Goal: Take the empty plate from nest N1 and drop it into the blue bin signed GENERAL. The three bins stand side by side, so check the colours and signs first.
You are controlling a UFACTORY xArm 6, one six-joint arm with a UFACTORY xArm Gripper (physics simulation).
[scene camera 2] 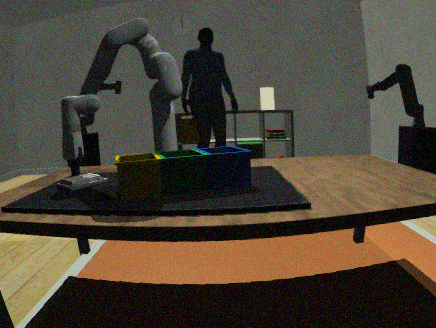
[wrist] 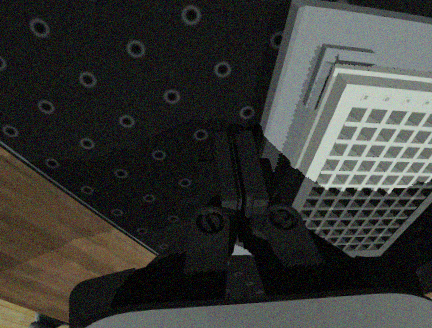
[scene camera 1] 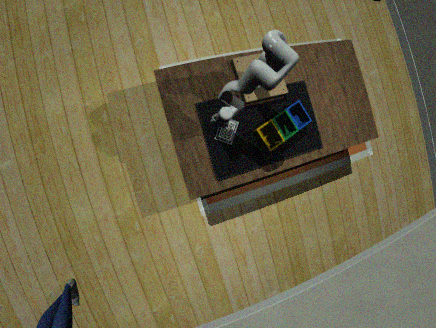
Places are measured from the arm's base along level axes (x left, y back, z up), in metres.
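Where they show: gripper, between the fingertips: [wrist: 229, 154] [scene camera 1: 216, 124].
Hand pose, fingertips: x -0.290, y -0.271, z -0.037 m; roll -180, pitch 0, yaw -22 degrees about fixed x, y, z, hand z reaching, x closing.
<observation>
After its pixels a point has its place.
The white gridded plate [scene camera 1: 227, 132] {x -0.230, y -0.334, z -0.027 m} [scene camera 2: 82, 181] {x -0.202, y -0.354, z -0.032 m} [wrist: 382, 160] {x -0.225, y -0.291, z -0.024 m} lies on the grey nest [wrist: 287, 85] {x -0.258, y -0.247, z -0.038 m}; its lower part is in shadow in the wrist view. I cannot tell whether it is fully seated. My gripper [scene camera 1: 215, 118] {x -0.290, y -0.271, z -0.037 m} [scene camera 2: 75, 168] [wrist: 229, 154] {x -0.290, y -0.271, z -0.037 m} is shut and empty, pointing down beside the plate; its fingertips are left of the plate in the wrist view. The blue bin [scene camera 1: 305, 111] {x 0.320, y -0.251, z 0.050 m} [scene camera 2: 229, 170] {x 0.297, y -0.346, z 0.000 m} stands at the right end of the row, beside the green bin [scene camera 2: 184, 172] {x 0.183, y -0.404, z 0.007 m} and the yellow bin [scene camera 2: 140, 177] {x 0.075, y -0.459, z 0.005 m}. No bin sign is readable.
The bins and nest stand on a black mat [scene camera 1: 225, 165] {x -0.267, y -0.545, z -0.050 m} [scene camera 2: 280, 195] {x 0.436, y -0.437, z -0.050 m} [wrist: 65, 60] {x -0.337, y -0.209, z -0.050 m} with ring-marked holes. The mat lies on a wooden table [scene camera 1: 345, 100] {x 0.806, y -0.157, z -0.063 m} [scene camera 2: 345, 180] {x 0.673, y -0.232, z -0.063 m} [wrist: 60, 220] {x -0.425, y -0.307, z -0.063 m}. The yellow bin is nearest the plate. A person [scene camera 2: 207, 85] stands behind the table.
</observation>
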